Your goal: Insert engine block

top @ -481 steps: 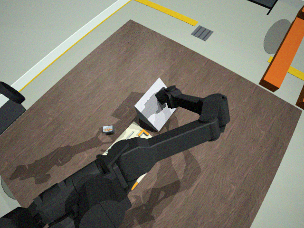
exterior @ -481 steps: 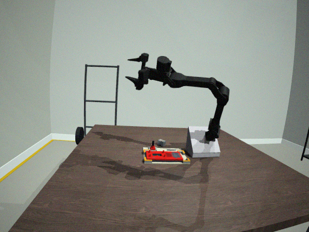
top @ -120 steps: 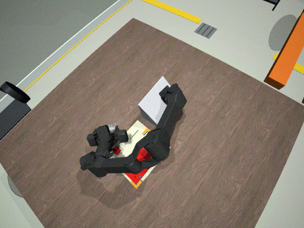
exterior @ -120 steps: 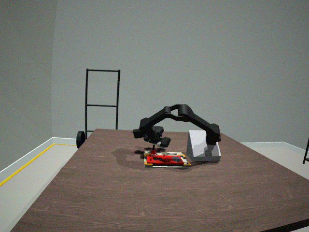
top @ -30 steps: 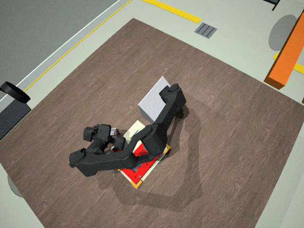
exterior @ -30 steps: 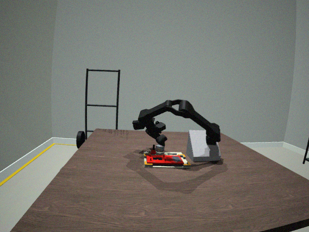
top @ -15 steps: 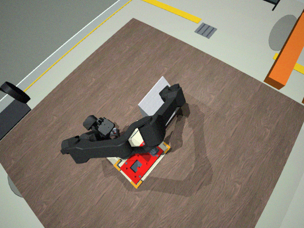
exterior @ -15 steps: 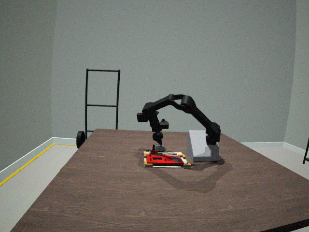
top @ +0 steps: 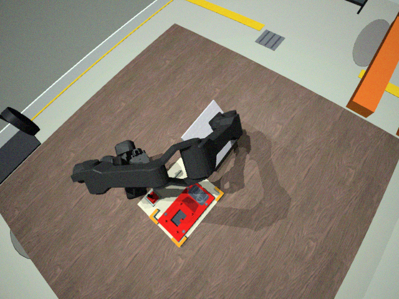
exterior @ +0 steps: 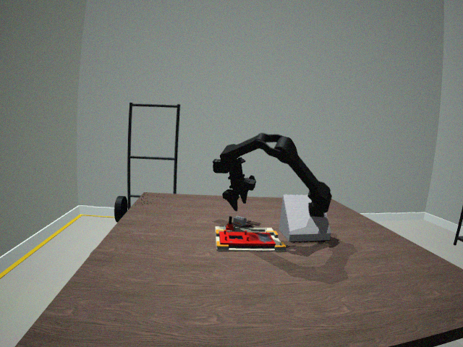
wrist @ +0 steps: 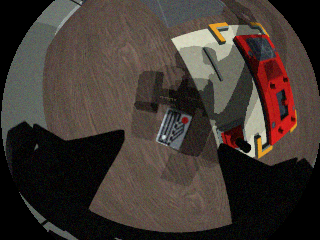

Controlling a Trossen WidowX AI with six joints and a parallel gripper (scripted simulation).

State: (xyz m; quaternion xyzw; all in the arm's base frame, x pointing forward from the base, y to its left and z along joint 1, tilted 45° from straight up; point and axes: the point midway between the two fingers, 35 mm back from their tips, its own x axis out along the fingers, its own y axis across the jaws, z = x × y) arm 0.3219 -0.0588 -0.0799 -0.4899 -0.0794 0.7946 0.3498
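My gripper tip is 70 mm above the grey engine block, 10 mm to the left of it and 10 mm past it. Round my gripper tip: black post (70 mm to the left, 50 mm below, 50 mm ahead).
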